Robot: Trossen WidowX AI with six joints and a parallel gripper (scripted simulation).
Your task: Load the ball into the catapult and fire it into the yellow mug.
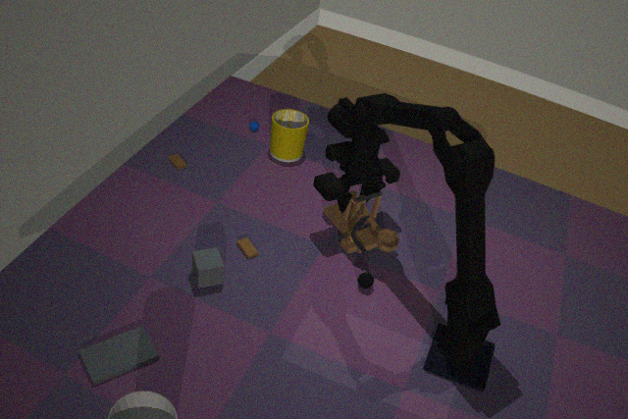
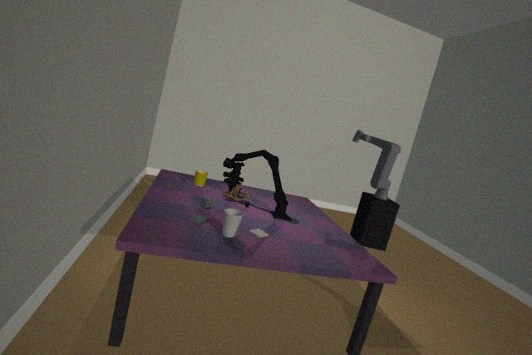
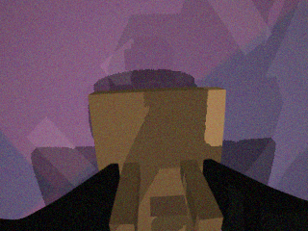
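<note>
Right now my gripper tip is 14 cm to the right of the black ball, 12 cm past it and 2 cm above it. From my gripper tip the other things lie so: grey cube 33 cm to the left, 12 cm ahead, 1 cm below; wooden catapult 6 cm behind, 5 cm to the left, 2 cm above; yellow mug 25 cm ahead, 11 cm to the right, 1 cm below.
</note>
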